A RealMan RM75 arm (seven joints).
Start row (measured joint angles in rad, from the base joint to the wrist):
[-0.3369, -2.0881, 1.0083, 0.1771, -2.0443, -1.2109, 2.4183]
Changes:
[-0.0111, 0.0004, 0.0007, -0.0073, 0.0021, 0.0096, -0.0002]
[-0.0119, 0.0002, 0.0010, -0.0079, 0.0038, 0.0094, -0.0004]
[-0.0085, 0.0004, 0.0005, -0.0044, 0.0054, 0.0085, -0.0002]
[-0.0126, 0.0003, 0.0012, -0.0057, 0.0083, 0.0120, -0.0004]
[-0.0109, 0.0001, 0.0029, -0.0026, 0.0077, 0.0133, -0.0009]
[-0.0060, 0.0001, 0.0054, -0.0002, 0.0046, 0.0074, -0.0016]
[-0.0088, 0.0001, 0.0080, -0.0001, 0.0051, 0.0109, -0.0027]
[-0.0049, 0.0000, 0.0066, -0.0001, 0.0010, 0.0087, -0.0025]
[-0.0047, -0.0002, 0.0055, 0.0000, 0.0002, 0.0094, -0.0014]
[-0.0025, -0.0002, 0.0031, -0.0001, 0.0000, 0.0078, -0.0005]
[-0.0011, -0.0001, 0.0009, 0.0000, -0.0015, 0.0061, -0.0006]
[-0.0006, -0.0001, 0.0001, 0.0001, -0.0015, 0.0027, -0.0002]
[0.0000, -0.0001, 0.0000, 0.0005, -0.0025, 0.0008, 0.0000]
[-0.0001, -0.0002, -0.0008, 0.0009, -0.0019, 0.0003, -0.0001]
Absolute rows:
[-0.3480, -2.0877, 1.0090, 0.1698, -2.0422, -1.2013, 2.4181]
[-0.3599, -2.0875, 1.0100, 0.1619, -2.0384, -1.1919, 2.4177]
[-0.3684, -2.0871, 1.0105, 0.1575, -2.0330, -1.1834, 2.4175]
[-0.3810, -2.0868, 1.0117, 0.1518, -2.0247, -1.1714, 2.4171]
[-0.3919, -2.0867, 1.0146, 0.1492, -2.0170, -1.1581, 2.4162]
[-0.3979, -2.0866, 1.0200, 0.1490, -2.0124, -1.1507, 2.4146]
[-0.4067, -2.0865, 1.0280, 0.1489, -2.0073, -1.1398, 2.4119]
[-0.4116, -2.0865, 1.0346, 0.1488, -2.0063, -1.1311, 2.4094]
[-0.4163, -2.0867, 1.0401, 0.1488, -2.0061, -1.1217, 2.4080]
[-0.4188, -2.0869, 1.0432, 0.1487, -2.0061, -1.1139, 2.4075]
[-0.4199, -2.0870, 1.0441, 0.1487, -2.0076, -1.1078, 2.4069]
[-0.4205, -2.0871, 1.0442, 0.1488, -2.0091, -1.1051, 2.4067]
[-0.4205, -2.0872, 1.0442, 0.1493, -2.0116, -1.1043, 2.4067]
[-0.4206, -2.0874, 1.0434, 0.1502, -2.0135, -1.1040, 2.4066]

